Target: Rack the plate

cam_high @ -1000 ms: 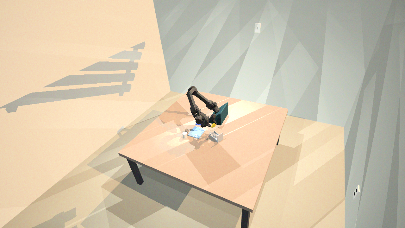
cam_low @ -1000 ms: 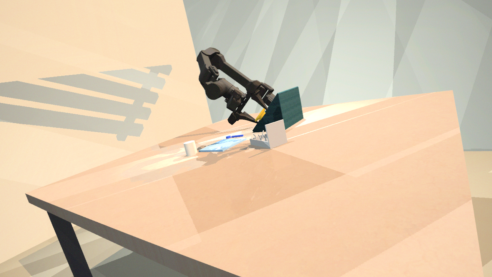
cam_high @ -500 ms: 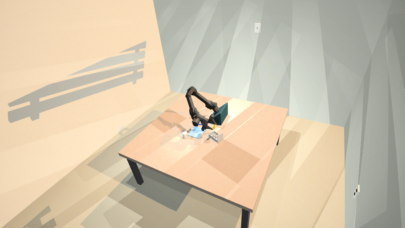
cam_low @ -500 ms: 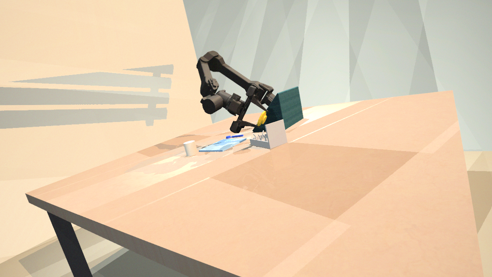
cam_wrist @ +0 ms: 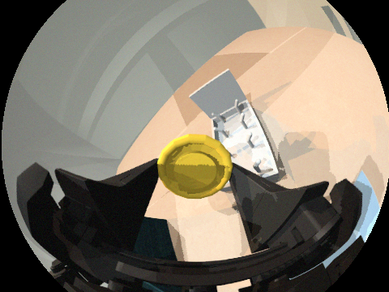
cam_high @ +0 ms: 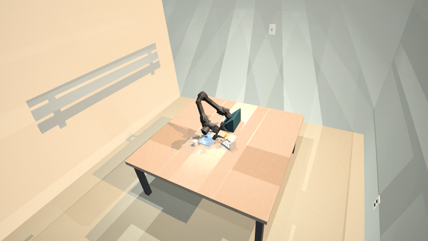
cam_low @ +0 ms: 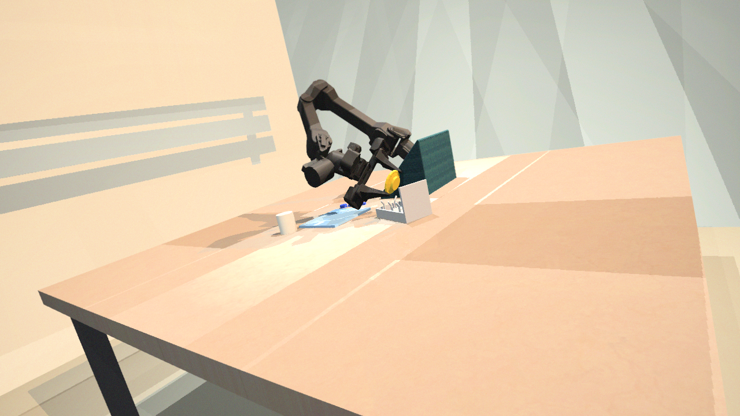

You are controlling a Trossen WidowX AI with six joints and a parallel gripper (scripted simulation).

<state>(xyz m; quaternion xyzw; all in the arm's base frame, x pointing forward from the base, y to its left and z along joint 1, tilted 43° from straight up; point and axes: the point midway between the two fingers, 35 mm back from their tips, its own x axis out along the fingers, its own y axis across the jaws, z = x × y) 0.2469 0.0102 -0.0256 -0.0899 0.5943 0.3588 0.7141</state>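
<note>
Right now my gripper tip is 50 mm short of the dish rack, 30 mm to the right of it and 50 mm above it. The rest, counted from my gripper tip: blue spoon: 80 mm behind, 210 mm to the right, 70 mm below; light blue mat: 40 mm ahead, 180 mm to the right, 70 mm below; yellow plate: 10 mm to the right.
</note>
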